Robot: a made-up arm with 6 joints.
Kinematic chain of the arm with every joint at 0, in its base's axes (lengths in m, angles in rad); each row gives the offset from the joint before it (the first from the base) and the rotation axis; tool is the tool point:
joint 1: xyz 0 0 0.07 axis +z
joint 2: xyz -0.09 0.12 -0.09 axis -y
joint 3: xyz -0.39 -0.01 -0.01 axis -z
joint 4: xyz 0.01 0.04 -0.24 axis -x
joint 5: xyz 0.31 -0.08 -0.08 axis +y
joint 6: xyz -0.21 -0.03 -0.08 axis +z
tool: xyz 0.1 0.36 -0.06
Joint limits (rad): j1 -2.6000..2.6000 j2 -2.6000..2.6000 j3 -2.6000..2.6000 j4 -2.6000..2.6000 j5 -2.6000..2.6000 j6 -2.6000..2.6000
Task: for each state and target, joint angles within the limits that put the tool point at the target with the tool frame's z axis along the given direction. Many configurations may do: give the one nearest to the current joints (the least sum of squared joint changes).
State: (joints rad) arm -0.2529 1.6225 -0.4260 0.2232 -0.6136 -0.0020
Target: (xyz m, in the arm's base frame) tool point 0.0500 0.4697 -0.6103 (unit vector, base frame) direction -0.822 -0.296 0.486
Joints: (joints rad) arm 0.0794 1.1599 -0.4831 -0.2570 -0.0103 0.3194
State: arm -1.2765 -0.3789 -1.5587 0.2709 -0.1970 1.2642
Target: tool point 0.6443 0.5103 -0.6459 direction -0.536 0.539 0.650
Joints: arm -2.0570 -0.3293 -1.1540 0.1717 -0.9885 0.9751
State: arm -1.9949 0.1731 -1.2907 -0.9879 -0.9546 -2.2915
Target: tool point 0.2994 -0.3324 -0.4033 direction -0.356 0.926 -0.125
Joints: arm -2.3610 0.3364 -1.1273 -0.7457 -1.5522 -1.7377
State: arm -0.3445 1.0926 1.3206 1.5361 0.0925 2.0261
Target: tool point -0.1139 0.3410 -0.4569 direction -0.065 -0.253 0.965
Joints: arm -0.1218 1.5901 1.5677 1.5551 0.2652 2.4523
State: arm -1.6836 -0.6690 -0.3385 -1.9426 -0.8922 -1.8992
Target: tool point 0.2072 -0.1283 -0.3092 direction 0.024 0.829 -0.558
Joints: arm -1.9501 -0.1715 0.2156 -2.5881 -0.6386 -1.4998
